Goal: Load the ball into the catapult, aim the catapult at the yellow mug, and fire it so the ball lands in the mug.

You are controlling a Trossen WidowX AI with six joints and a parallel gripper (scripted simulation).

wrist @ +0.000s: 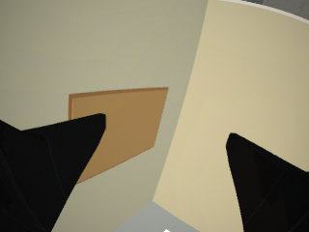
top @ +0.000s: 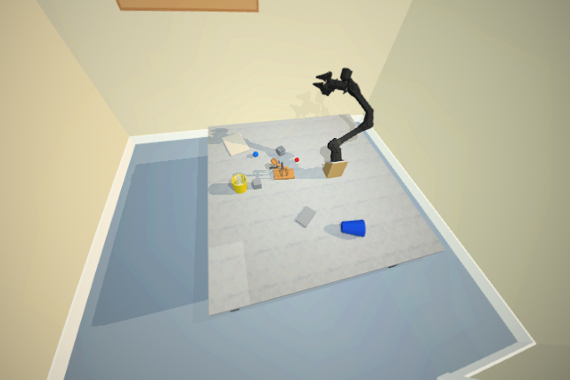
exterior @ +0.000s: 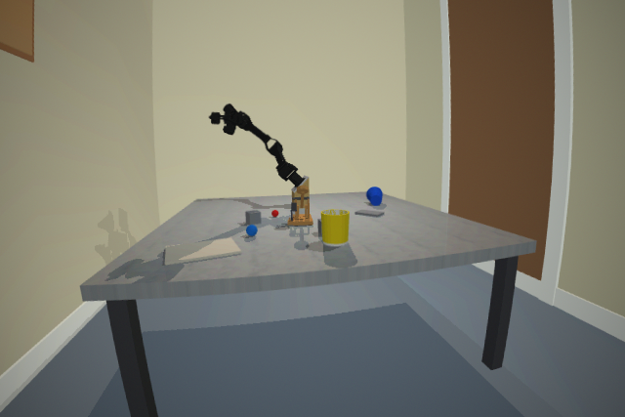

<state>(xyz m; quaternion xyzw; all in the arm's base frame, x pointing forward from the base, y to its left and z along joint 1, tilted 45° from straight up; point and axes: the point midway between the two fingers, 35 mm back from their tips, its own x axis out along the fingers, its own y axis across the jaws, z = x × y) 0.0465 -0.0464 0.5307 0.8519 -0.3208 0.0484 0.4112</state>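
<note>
The wooden catapult lies 40 cm below my gripper tip, 32 cm to the left of it and 32 cm ahead of it. From my gripper tip the other things lie so: blue ball: 46 cm below, 44 cm ahead, 13 cm to the left; red ball: 46 cm below, 26 cm to the left, 16 cm ahead; beige board: 56 cm ahead, 47 cm below, 4 cm to the right.
</note>
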